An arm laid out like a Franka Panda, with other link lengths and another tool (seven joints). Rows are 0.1 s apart.
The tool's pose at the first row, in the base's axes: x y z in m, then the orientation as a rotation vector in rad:
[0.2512, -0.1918, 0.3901, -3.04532, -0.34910, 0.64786]
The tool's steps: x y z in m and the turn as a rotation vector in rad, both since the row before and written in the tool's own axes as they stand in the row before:
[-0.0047, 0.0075, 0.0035, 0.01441, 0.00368, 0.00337]
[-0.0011, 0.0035, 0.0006, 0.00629, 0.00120, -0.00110]
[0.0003, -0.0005, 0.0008, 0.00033, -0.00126, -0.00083]
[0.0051, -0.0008, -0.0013, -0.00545, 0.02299, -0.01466]
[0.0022, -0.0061, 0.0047, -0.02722, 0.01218, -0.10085]
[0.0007, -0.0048, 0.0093, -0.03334, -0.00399, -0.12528]
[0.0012, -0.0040, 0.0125, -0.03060, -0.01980, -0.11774]
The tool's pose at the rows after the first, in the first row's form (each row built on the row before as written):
[0.2472, -0.2003, 0.3884, -3.03373, -0.33780, 0.64199]
[0.2467, -0.2040, 0.3881, -3.02763, -0.33674, 0.63991]
[0.2465, -0.2035, 0.3873, -3.02674, -0.33788, 0.64178]
[0.2514, -0.2016, 0.3865, -3.03127, -0.36124, 0.60563]
[0.2502, -0.1952, 0.3818, -3.01841, -0.52239, 0.58013]
[0.2459, -0.1908, 0.3733, -2.98794, -0.72217, 0.57565]
[0.2407, -0.1876, 0.3616, -2.94576, -0.90911, 0.59406]

